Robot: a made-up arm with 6 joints. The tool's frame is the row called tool.
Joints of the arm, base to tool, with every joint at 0 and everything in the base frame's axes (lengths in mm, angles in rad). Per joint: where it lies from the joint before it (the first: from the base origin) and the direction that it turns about. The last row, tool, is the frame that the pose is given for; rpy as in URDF.
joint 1: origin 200.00 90.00 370.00 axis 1 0 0
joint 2: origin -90.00 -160.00 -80.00 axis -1 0 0
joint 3: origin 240.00 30.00 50.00 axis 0 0 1
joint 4: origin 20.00 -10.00 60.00 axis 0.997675 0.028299 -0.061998
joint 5: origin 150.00 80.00 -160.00 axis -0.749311 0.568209 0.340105
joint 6: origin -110.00 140.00 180.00 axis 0 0 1
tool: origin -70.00 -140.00 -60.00 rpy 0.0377 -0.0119 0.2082
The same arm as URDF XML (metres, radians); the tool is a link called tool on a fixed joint. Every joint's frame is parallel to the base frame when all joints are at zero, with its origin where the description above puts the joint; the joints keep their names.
<robot name="arm">
<joint name="joint 1" type="continuous"><parent link="base"/><child link="link1"/><origin xyz="0.2000 0.0900 0.3700"/><axis xyz="1 0 0"/></joint>
<joint name="joint 2" type="continuous"><parent link="link1"/><child link="link2"/><origin xyz="-0.0900 -0.1600 -0.0800"/><axis xyz="-1 0 0"/></joint>
<joint name="joint 3" type="continuous"><parent link="link2"/><child link="link3"/><origin xyz="0.2400 0.0300 0.0500"/><axis xyz="0 0 1"/></joint>
<joint name="joint 4" type="continuous"><parent link="link3"/><child link="link4"/><origin xyz="0.0200 -0.0100 0.0600"/><axis xyz="0.997675 0.028299 -0.061998"/></joint>
<joint name="joint 5" type="continuous"><parent link="link4"/><child link="link5"/><origin xyz="0.1500 0.0800 -0.1600"/><axis xyz="-0.749311 0.568209 0.340105"/></joint>
<joint name="joint 6" type="continuous"><parent link="link5"/><child link="link6"/><origin xyz="-0.1100 0.1400 0.1800"/><axis xyz="0 0 1"/></joint>
<joint name="tool_joint" type="fixed"><parent link="link6"/><child link="tool"/><origin xyz="-0.0700 -0.1400 -0.0600" rpy="0.0377 -0.0119 0.2082"/></joint>
<link name="base"/>
<link name="link1"/>
<link name="link2"/>
<link name="link3"/>
<link name="link4"/>
<link name="link5"/>
<link name="link6"/>
<link name="tool"/>
</robot>

